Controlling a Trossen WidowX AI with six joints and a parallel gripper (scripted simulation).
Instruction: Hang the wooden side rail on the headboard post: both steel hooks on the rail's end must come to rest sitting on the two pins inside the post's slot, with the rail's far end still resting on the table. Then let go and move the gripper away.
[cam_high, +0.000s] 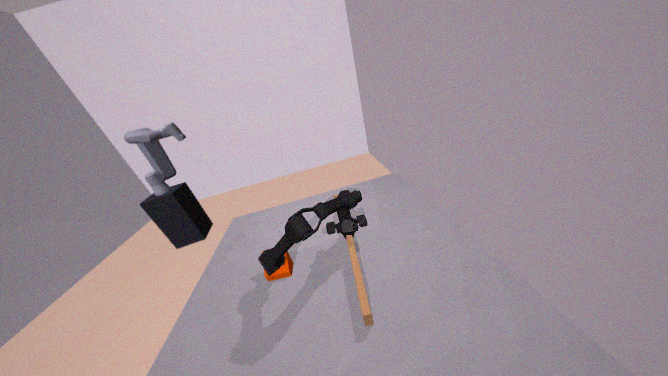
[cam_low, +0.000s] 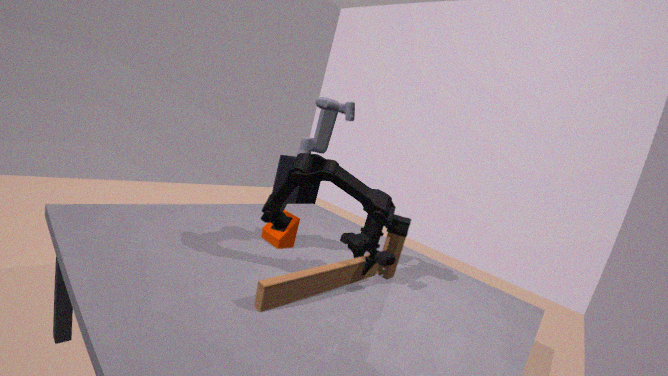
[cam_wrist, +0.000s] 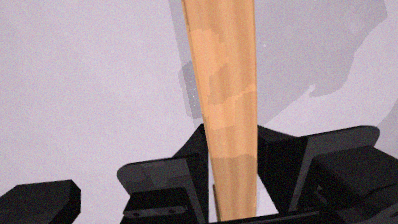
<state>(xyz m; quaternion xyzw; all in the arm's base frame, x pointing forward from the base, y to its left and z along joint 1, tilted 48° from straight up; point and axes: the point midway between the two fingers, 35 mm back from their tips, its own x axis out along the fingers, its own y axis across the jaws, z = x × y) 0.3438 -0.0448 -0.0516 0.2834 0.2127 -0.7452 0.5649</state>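
Now: the wooden headboard post 16 cm to the left of my gripper tip, 4 cm above it and 3 cm ahead of it.
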